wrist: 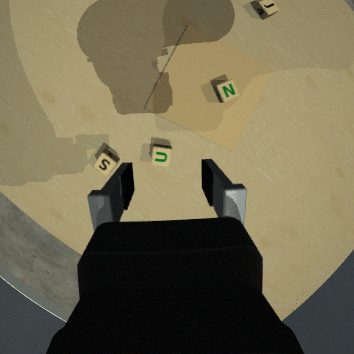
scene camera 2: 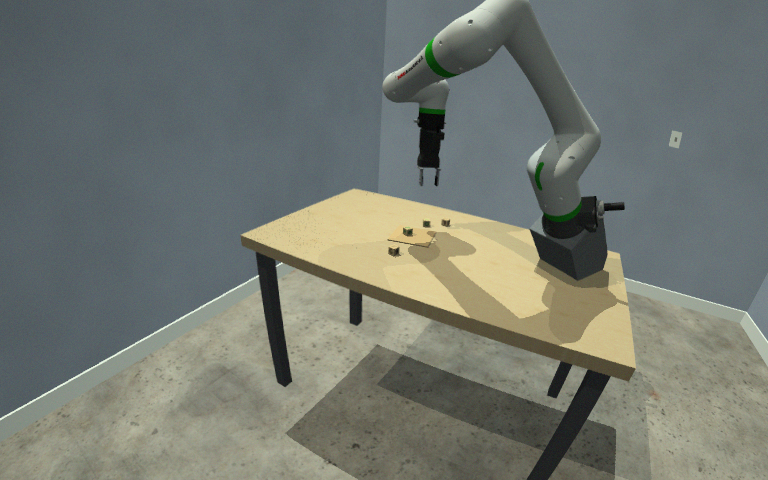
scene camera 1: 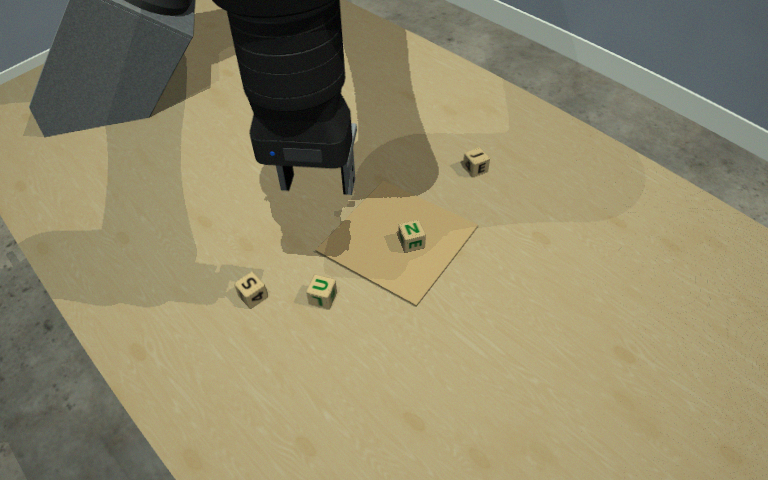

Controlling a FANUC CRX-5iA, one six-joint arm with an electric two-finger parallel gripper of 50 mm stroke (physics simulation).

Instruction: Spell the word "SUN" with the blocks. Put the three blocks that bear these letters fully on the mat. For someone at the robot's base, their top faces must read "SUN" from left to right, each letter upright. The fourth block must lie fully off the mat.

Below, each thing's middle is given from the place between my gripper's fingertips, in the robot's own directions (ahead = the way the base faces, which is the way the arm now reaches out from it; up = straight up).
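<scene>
From my hand, the N block [scene camera 1: 412,236] is 15 cm below, 1 cm ahead and 11 cm to the left. The U block [scene camera 1: 321,292] is 15 cm below my hand too, and 2 cm to the right of it. Then there's the S block [scene camera 1: 252,291], which is 15 cm below my hand, 5 cm behind it and 8 cm to the right of it. And the mat [scene camera 1: 367,243] is 16 cm below my hand, 1 cm behind it and 10 cm to the left of it.
</scene>
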